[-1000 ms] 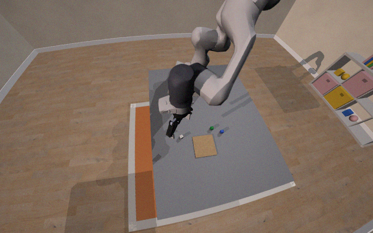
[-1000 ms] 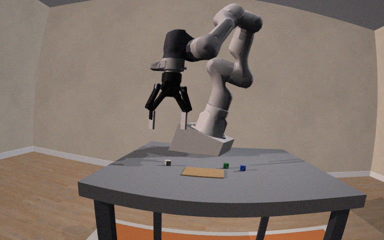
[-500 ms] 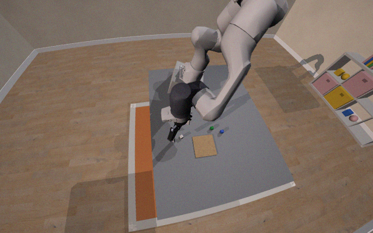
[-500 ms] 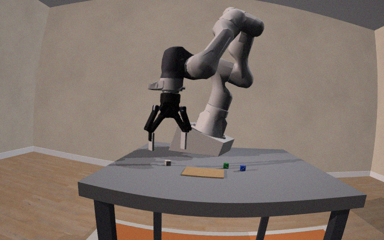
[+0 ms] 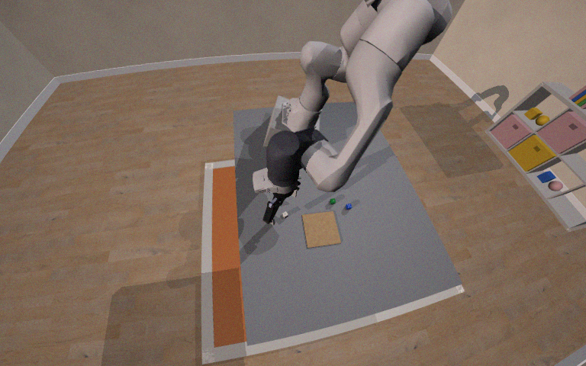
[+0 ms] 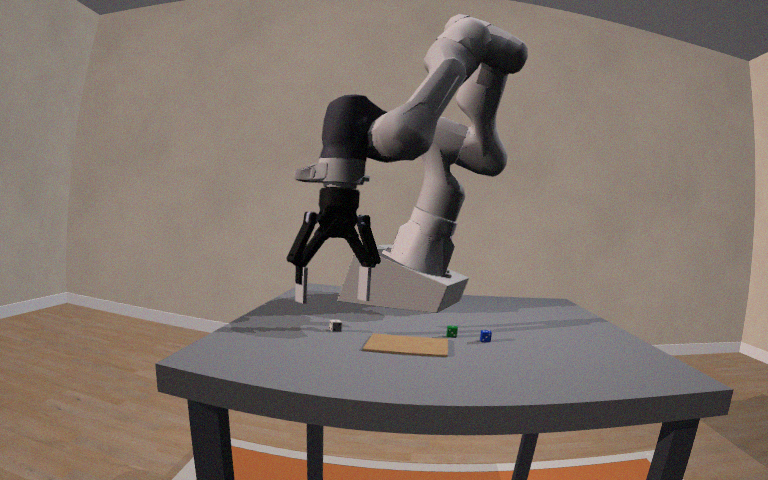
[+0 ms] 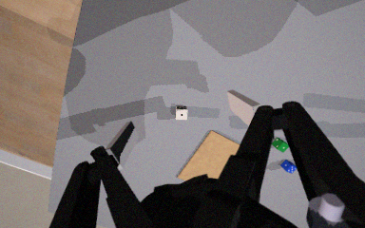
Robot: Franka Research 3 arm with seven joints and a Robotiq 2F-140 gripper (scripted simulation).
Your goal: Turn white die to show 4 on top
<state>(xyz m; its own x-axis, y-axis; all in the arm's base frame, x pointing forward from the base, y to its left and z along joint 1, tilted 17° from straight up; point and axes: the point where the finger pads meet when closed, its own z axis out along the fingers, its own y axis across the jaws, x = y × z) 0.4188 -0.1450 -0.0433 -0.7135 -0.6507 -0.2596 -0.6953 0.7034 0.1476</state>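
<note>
Right now the white die is 1 cm ahead of my hand, 1 cm to the left of it and 5 cm below it. The rest, counted from my hand: green die 2 cm behind, 23 cm to the left, 5 cm below; then blue die 2 cm ahead, 29 cm to the left, 5 cm below; then tan mat 9 cm ahead, 15 cm to the left, 6 cm below.
</note>
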